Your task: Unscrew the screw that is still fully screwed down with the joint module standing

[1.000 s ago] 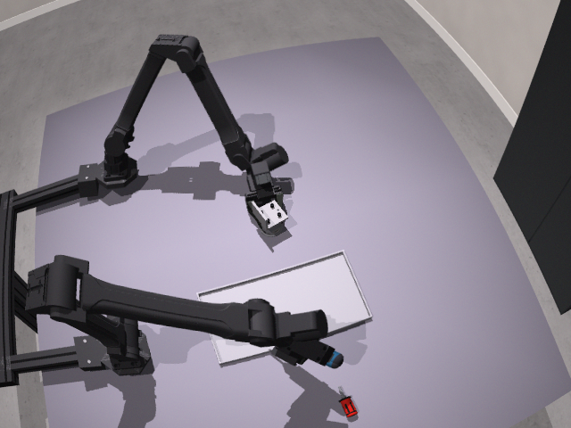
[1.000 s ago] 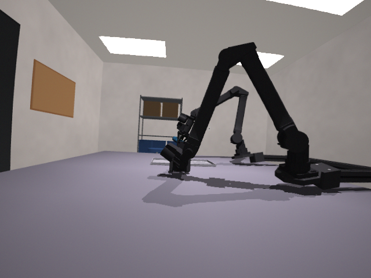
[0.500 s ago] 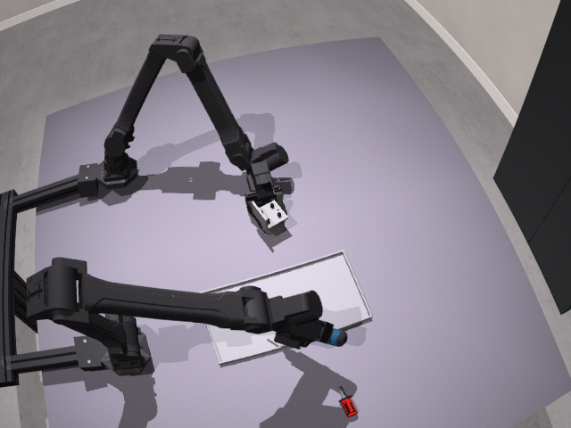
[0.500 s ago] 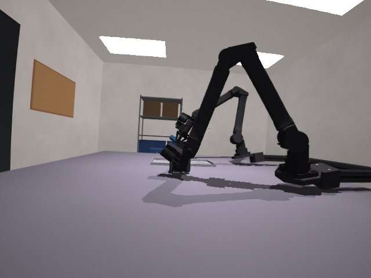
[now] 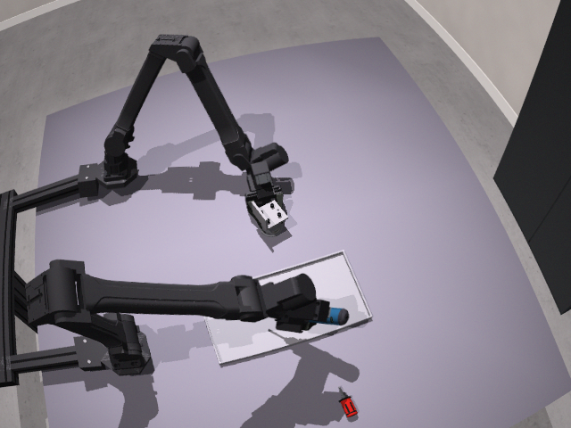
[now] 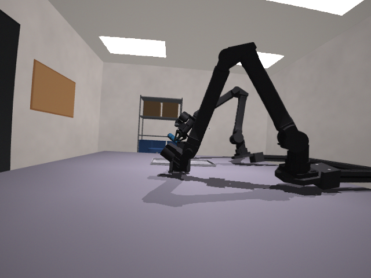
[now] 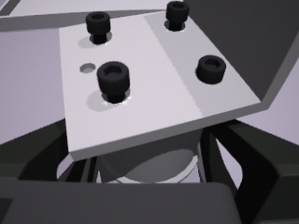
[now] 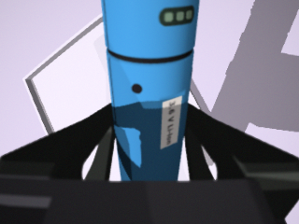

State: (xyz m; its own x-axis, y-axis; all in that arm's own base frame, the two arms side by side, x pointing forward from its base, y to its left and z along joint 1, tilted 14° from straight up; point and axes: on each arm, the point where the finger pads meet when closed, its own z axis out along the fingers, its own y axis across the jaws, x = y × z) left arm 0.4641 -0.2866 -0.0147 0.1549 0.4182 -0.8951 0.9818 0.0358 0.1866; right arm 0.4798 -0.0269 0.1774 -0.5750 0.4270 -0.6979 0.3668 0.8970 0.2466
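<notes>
The joint module body lies 10 mm above my left hand. From my left hand the other things lie so: white tray: 260 mm to the right, 20 mm below, 20 mm behind; then white bracket: 50 mm above; then red hand screwdriver: 570 mm to the right, 80 mm ahead, 10 mm below.
</notes>
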